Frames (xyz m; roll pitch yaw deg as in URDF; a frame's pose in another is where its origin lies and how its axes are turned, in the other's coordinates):
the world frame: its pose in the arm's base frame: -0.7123 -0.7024 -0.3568 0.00 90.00 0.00
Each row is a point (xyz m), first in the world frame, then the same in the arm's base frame.
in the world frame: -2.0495 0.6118 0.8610
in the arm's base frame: 0.1487 -0.0906 1.6927
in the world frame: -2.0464 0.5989 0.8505
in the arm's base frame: 0.1382 -0.1035 1.6896
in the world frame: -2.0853 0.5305 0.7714
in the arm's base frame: 0.0591 -0.1719 1.7285
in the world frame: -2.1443 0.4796 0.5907
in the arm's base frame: -0.1216 -0.2228 1.7875
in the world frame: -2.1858 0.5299 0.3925
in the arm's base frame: -0.3198 -0.1725 1.8290
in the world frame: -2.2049 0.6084 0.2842
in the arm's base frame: -0.4281 -0.0940 1.8481
